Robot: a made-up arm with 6 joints.
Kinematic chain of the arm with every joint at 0, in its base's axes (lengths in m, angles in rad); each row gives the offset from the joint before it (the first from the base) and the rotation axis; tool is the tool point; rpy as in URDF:
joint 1: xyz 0 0 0.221 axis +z
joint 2: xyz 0 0 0 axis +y
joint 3: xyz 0.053 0 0.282 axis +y
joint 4: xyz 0.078 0 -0.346 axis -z
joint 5: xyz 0 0 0 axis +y
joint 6: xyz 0.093 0 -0.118 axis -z
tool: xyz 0 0 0 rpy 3.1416 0 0
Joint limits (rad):
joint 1: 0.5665..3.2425
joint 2: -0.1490..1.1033
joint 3: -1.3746..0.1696
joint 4: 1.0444..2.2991
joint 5: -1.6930..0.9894
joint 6: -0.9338..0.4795
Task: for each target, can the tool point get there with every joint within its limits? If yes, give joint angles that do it. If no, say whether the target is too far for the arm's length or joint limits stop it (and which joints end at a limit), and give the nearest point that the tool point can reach.
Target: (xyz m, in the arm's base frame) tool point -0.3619 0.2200 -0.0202
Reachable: yes | joints 2.6755 0.5932 -0.9126 1.8142 0.4329 -0.4846
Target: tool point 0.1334 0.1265 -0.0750
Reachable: yes | joints 0.8881 0.5896 -0.3861 1.3585 0.5053 -0.6780
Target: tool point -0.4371 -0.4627 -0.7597
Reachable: no: too far | nearest point -0.3638 -0.0827 -0.1871 | short by 0.691 m
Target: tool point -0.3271 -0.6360 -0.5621
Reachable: no: too far | nearest point -0.3340 -0.0813 -0.1906 | short by 0.668 m
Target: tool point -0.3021 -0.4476 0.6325
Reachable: no: joint limits stop it (at a limit: joint 1, joint 2, joint 3, joint 5) | nearest point -0.4953 -0.0974 0.5697 | short by 0.405 m
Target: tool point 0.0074 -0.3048 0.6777
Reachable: no: joint limits stop it (at a limit: joint 1, joint 2, joint 3, joint 5) | nearest point 0.2690 0.0518 0.6067 | short by 0.448 m
